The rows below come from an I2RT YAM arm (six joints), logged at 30 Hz.
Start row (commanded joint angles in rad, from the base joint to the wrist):
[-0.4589, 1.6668, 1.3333, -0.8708, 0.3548, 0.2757]
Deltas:
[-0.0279, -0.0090, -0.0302, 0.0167, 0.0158, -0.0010]
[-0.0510, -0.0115, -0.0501, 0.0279, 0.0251, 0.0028]
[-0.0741, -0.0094, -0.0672, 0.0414, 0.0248, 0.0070]
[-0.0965, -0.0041, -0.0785, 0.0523, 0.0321, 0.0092]
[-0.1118, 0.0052, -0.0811, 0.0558, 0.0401, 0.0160]
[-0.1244, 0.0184, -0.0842, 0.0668, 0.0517, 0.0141]
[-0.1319, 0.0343, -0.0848, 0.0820, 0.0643, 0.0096]
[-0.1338, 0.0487, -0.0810, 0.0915, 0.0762, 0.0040]
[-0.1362, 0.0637, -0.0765, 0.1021, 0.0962, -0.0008]
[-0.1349, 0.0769, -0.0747, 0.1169, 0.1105, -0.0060]
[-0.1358, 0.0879, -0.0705, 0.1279, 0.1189, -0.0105]
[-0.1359, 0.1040, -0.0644, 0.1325, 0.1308, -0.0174]
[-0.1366, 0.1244, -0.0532, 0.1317, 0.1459, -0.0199]
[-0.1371, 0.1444, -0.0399, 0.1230, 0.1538, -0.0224]
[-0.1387, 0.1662, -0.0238, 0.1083, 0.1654, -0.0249]
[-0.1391, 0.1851, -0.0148, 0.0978, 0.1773, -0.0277]
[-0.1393, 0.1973, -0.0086, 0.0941, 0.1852, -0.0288]
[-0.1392, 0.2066, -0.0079, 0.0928, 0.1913, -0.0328]
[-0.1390, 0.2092, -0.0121, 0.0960, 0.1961, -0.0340]
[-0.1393, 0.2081, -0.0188, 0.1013, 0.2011, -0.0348]
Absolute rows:
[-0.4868, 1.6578, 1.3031, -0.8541, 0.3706, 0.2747]
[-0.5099, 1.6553, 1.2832, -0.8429, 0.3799, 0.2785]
[-0.5330, 1.6574, 1.2661, -0.8294, 0.3796, 0.2827]
[-0.5554, 1.6627, 1.2548, -0.8185, 0.3869, 0.2849]
[-0.5707, 1.6720, 1.2522, -0.8150, 0.3949, 0.2917]
[-0.5833, 1.6852, 1.2491, -0.8040, 0.4065, 0.2898]
[-0.5908, 1.7011, 1.2485, -0.7888, 0.4191, 0.2853]
[-0.5927, 1.7155, 1.2523, -0.7793, 0.4310, 0.2797]
[-0.5951, 1.7305, 1.2568, -0.7687, 0.4510, 0.2749]
[-0.5938, 1.7437, 1.2586, -0.7539, 0.4653, 0.2697]
[-0.5947, 1.7547, 1.2628, -0.7429, 0.4737, 0.2652]
[-0.5948, 1.7708, 1.2689, -0.7383, 0.4856, 0.2583]
[-0.5955, 1.7912, 1.2801, -0.7391, 0.5007, 0.2558]
[-0.5960, 1.8112, 1.2934, -0.7478, 0.5086, 0.2533]
[-0.5976, 1.8330, 1.3095, -0.7625, 0.5202, 0.2508]
[-0.5980, 1.8519, 1.3185, -0.7730, 0.5321, 0.2480]
[-0.5982, 1.8641, 1.3247, -0.7767, 0.5400, 0.2469]
[-0.5981, 1.8734, 1.3254, -0.7780, 0.5461, 0.2429]
[-0.5979, 1.8760, 1.3212, -0.7748, 0.5509, 0.2417]
[-0.5982, 1.8749, 1.3145, -0.7695, 0.5559, 0.2409]

